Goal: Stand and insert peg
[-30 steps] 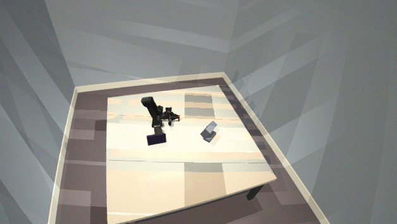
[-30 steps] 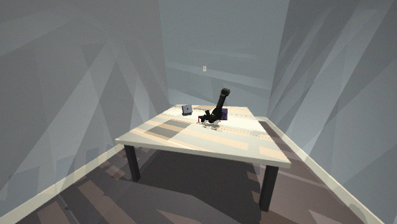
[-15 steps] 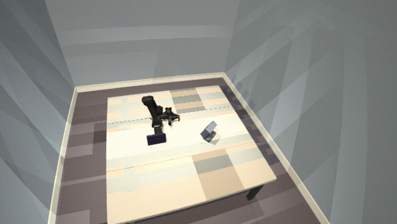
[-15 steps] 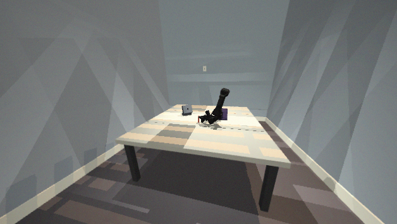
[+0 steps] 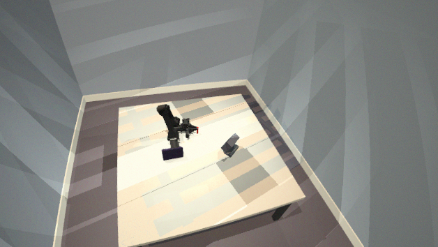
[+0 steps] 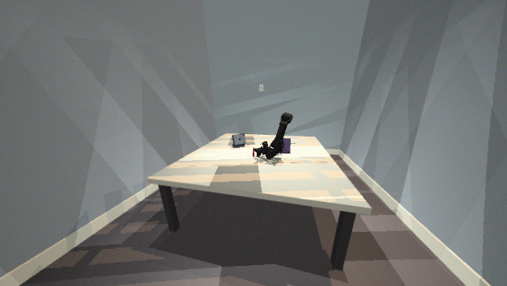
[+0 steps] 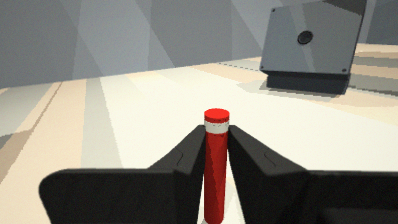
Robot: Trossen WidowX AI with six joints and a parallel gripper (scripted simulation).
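Now: the red peg 1 cm below my gripper tip. Round my gripper tip: sloped panel: 22 cm ahead, 23 cm to the right, 2 cm above.
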